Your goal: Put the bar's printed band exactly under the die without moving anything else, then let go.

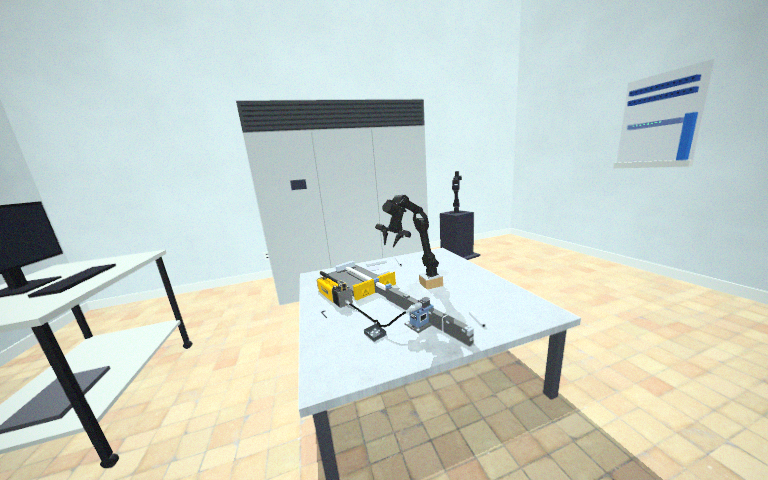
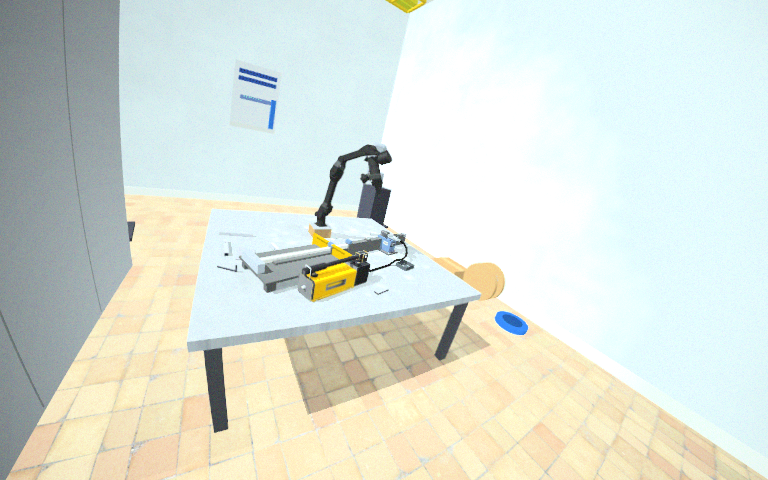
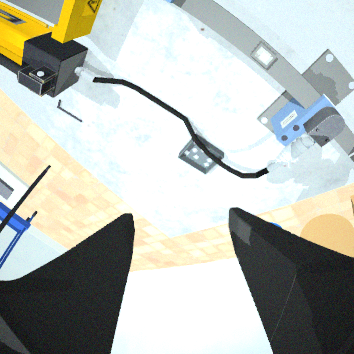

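Where they show: gripper, fingertip midpoint: (image 1: 388,246) (image 2: 379,195) (image 3: 180,219); arm's base, origin of the base link: (image 1: 432,274) (image 2: 320,224).
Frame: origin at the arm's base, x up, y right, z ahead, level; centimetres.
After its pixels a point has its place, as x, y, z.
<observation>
A long grey beam (image 1: 453,327) @[-1.4, -48.6, 27.8] (image 3: 240,30) @[0.7, -10.6, 30.7] lies across the table, and a blue unit (image 1: 419,316) @[0.1, -34.6, 36.0] (image 2: 387,243) @[-0.6, -28.5, 35.5] (image 3: 285,129) @[1.4, -28.3, 35.5] sits at it. A pale rod (image 1: 356,273) @[-0.4, 35.9, 38.8] (image 2: 303,254) @[-0.7, 30.2, 38.2] lies along the grey bed beside the yellow plates. Which of these is the bar and which the die, I cannot tell for certain; a printed band is not legible. A small white patch (image 3: 264,54) @[0.2, -15.8, 30.4] shows on the beam. My gripper (image 1: 390,245) @[29.9, -11.0, 36.7] (image 2: 371,183) @[29.9, -11.0, 36.7] (image 3: 180,219) @[29.9, -11.0, 36.7] is open and empty, high above the table, apart from the beam and the blue unit.
A yellow machine (image 1: 326,288) @[0.2, 24.6, 64.0] (image 2: 338,283) @[-2.1, 27.1, 64.4] (image 3: 10,35) @[1.6, 22.6, 56.1] stands beside the bed. A black cable (image 3: 155,99) @[-5.8, -8.7, 52.2] crosses above a small dark box (image 1: 374,331) @[-6.6, -23.6, 55.3] (image 2: 404,264) @[-6.6, -27.6, 53.6]. A hex key (image 1: 323,313) @[-6.2, 7.6, 71.7] (image 2: 381,291) @[-6.2, 8.4, 72.1] (image 3: 70,112) @[-6.5, 6.5, 71.4] and a loose thin rod (image 1: 476,319) @[-5.6, -46.0, 10.1] lie on the table.
</observation>
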